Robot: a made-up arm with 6 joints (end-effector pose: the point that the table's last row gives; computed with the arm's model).
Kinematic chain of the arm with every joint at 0, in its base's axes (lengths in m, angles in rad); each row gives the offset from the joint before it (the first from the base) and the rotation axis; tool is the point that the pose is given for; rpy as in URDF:
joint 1: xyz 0 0 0.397 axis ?
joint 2: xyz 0 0 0 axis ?
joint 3: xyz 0.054 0 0.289 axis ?
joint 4: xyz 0.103 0 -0.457 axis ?
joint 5: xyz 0 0 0 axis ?
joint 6: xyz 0.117 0 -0.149 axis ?
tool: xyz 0 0 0 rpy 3.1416 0 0
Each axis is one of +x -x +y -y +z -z.
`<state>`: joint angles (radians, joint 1 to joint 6).
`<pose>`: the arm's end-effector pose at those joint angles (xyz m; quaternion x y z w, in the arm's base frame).
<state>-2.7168 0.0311 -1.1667 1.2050 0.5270 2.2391</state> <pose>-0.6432 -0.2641 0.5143 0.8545 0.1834 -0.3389 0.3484</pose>
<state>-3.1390 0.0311 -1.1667 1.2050 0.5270 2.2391</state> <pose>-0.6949 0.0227 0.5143 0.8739 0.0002 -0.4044 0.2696</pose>
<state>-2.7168 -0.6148 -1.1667 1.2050 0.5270 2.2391</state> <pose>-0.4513 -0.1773 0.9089 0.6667 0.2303 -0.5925 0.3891</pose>
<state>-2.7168 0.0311 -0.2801 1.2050 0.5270 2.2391</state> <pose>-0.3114 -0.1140 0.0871 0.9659 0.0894 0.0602 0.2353</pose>
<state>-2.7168 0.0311 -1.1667 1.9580 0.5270 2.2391</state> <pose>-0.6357 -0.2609 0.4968 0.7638 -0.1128 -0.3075 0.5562</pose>
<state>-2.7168 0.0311 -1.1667 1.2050 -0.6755 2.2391</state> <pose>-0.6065 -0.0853 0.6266 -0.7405 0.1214 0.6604 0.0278</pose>
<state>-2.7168 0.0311 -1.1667 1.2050 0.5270 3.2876</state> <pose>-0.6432 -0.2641 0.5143 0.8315 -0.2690 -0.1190 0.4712</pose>
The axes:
joint 1: +z
joint 2: +y
joint 3: +y
joint 4: -z
joint 5: +y
joint 6: -z

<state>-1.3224 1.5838 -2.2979 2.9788 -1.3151 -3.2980</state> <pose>0.0923 -0.4784 0.0061 -0.8184 0.4883 0.2645 0.1478</pose>
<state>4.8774 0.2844 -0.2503 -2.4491 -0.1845 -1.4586</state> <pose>0.1071 -0.0901 0.0778 0.3136 0.9436 0.1051 0.0111</pose>
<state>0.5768 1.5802 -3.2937 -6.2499 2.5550 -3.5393</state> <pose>0.5776 0.3830 0.3208 0.4352 -0.8023 0.0225 0.4080</pose>
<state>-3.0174 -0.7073 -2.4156 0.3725 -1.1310 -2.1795</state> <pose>0.4024 0.1180 1.0714 -0.5149 0.1191 -0.6342 0.5644</pose>
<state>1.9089 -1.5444 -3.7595 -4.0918 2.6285 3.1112</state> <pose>0.0290 -0.5119 0.0741 -0.4286 -0.4381 -0.0263 0.7898</pose>
